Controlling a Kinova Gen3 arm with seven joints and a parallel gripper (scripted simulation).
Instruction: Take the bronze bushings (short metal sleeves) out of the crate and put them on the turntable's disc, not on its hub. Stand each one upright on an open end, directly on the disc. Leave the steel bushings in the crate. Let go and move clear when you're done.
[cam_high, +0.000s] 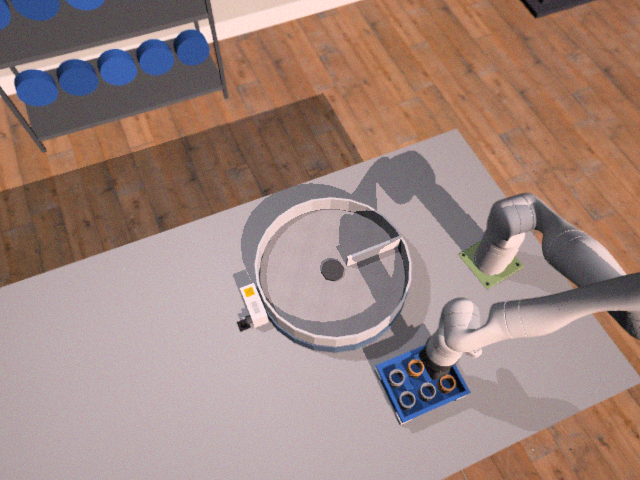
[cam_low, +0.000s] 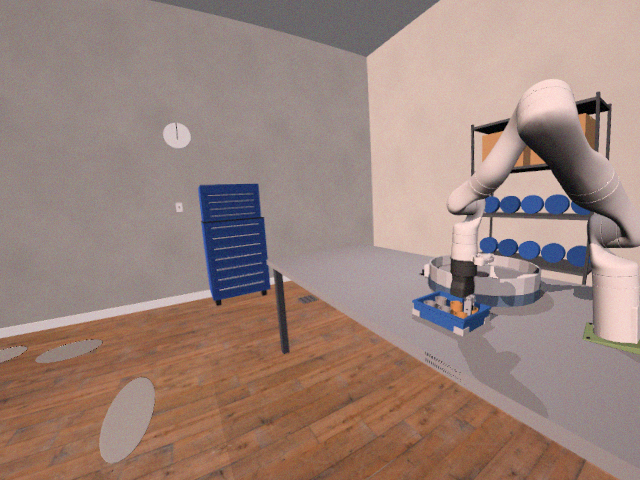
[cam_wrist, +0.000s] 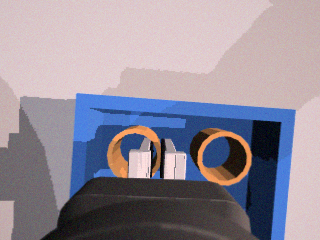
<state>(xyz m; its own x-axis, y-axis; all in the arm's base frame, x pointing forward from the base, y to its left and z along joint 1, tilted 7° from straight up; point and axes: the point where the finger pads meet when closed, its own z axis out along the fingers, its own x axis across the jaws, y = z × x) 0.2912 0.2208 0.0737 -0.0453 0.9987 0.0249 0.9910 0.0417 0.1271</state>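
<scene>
The blue crate is 5 cm ahead of my hand, 2 cm to the left of it and 2 cm below it. Also, from my hand: turntable disc 34 cm to the right, 15 cm ahead, 1 cm above.
</scene>
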